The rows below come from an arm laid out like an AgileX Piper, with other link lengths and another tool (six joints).
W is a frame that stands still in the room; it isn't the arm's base.
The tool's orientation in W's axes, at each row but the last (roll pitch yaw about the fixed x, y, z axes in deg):
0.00 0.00 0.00
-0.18 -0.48 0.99
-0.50 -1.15 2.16
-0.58 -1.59 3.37
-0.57 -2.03 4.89
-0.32 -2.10 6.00
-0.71 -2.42 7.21
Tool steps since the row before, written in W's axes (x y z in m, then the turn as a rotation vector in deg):
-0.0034 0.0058 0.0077 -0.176 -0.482 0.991
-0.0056 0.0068 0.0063 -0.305 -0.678 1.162
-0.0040 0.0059 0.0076 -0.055 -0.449 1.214
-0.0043 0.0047 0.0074 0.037 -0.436 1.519
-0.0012 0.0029 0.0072 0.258 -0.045 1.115
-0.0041 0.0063 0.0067 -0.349 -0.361 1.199
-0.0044 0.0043 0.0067 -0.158 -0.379 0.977
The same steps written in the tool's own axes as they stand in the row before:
-0.0034 0.0058 0.0077 -0.176 -0.482 0.991
-0.0054 0.0069 0.0064 -0.307 -0.676 1.162
-0.0036 0.0060 0.0077 -0.048 -0.457 1.211
-0.0038 0.0049 0.0076 0.053 -0.453 1.514
-0.0007 0.0029 0.0073 0.293 -0.078 1.105
-0.0032 0.0067 0.0069 -0.341 -0.329 1.210
-0.0035 0.0047 0.0069 -0.163 -0.368 0.980

